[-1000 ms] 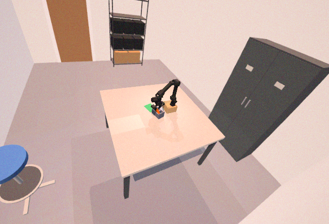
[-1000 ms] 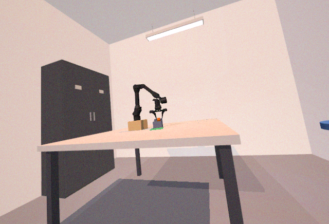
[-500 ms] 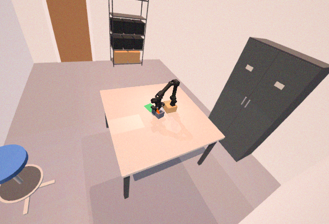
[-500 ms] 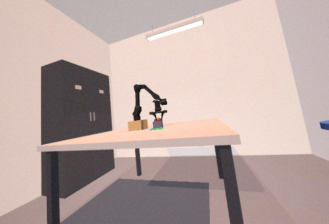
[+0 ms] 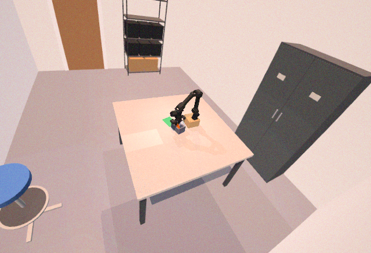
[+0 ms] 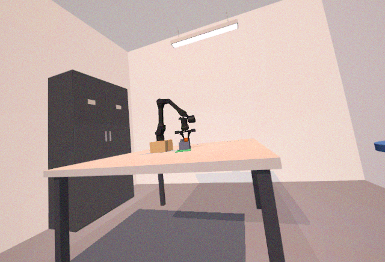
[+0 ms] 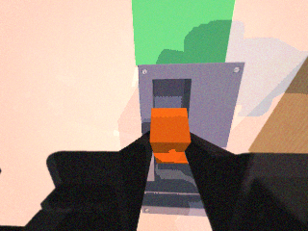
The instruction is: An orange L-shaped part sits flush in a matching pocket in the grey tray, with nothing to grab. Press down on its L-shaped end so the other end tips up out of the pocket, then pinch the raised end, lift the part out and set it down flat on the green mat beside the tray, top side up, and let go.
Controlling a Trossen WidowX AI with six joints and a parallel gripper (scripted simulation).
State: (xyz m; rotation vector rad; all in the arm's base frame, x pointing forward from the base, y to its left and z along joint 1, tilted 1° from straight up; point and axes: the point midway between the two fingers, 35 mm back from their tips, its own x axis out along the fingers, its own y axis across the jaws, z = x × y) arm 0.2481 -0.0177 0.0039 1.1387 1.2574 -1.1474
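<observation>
Now: gripper tip 10 mm past the green mat, 150 mm to the left of it and 80 mm above it. Round my gripper tip: orange L-shaped part: 20 mm behind, 30 mm to the left, 30 mm below.
</observation>
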